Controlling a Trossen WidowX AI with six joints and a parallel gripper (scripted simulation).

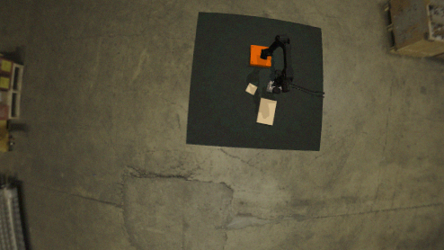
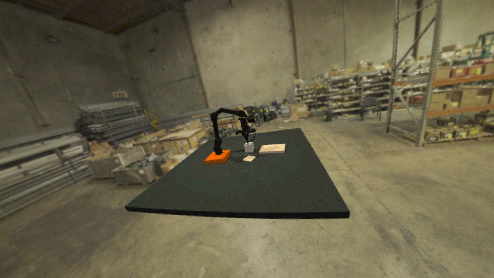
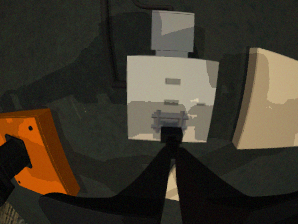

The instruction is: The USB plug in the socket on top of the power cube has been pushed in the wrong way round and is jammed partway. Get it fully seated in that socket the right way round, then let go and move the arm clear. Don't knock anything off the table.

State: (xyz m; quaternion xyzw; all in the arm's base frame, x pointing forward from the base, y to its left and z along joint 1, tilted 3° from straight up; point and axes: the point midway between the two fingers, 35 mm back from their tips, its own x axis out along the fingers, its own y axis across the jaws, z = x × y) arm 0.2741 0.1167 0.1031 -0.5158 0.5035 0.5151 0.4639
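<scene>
The USB plug is 20 mm below my gripper tip. The rest, counted from my gripper tip: tan square (160 mm to the right, 110 mm below, 60 mm ahead); long tan block (220 mm ahead, 110 mm below, 20 mm to the left).
</scene>
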